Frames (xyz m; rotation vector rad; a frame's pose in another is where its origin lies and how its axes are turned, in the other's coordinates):
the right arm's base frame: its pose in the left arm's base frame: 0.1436 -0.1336 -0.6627 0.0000 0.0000 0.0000
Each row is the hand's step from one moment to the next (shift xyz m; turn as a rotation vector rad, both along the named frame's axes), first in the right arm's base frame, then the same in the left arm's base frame.
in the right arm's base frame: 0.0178 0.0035 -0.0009 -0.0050 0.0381 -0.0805
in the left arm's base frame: 0.0178 0.0035 -0.0009 -0.0050 0.0381 -0.0805
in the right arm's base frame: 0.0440 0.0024 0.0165 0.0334 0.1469 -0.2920
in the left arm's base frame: 0.0440 0.0024 0.0165 0.0334 0.1469 -0.2920
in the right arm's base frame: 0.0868 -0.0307 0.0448 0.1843 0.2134 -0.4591
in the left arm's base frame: 0.0868 -0.0307 0.0448 0.1843 0.2134 -0.4591
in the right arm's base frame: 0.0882 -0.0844 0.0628 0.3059 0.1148 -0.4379
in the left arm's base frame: 0.0882 -0.0844 0.0628 0.3059 0.1148 -0.4379
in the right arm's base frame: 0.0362 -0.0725 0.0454 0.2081 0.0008 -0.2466
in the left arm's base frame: 0.0362 -0.0725 0.0454 0.2081 0.0008 -0.2466
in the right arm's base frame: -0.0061 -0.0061 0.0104 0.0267 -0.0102 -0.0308
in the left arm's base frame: -0.0061 -0.0061 0.0104 0.0267 -0.0102 -0.0308
